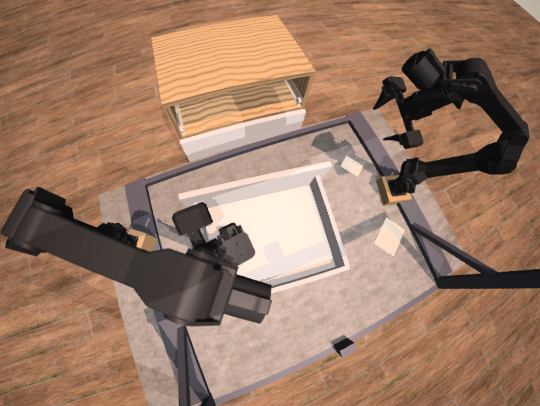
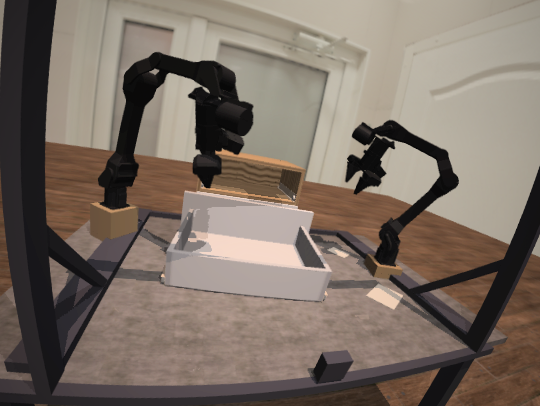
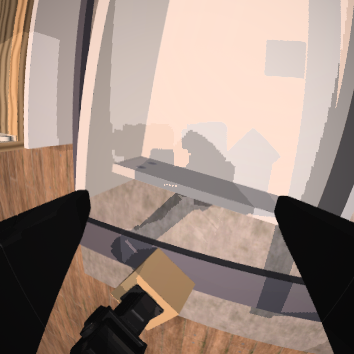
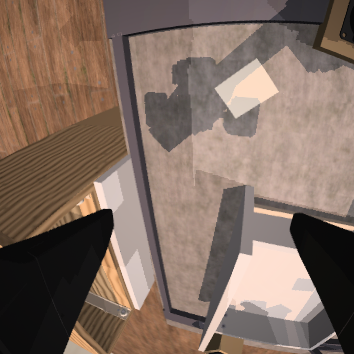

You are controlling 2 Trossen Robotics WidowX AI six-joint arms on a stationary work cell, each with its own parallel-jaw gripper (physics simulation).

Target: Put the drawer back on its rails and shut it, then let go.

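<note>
A white open drawer lies upright on the table, apart from the wooden cabinet. Its tall panel faces the cabinet. The cabinet's upper bay is open, with a metal rail inside; a white front closes the part below. My left gripper is open and empty above the drawer's left end. My right gripper is open and empty, in the air right of the drawer and cabinet.
The grey table has a dark raised frame. Dark posts rise at its near corners. A small dark block sits at the near edge. Pale patches show on the right side.
</note>
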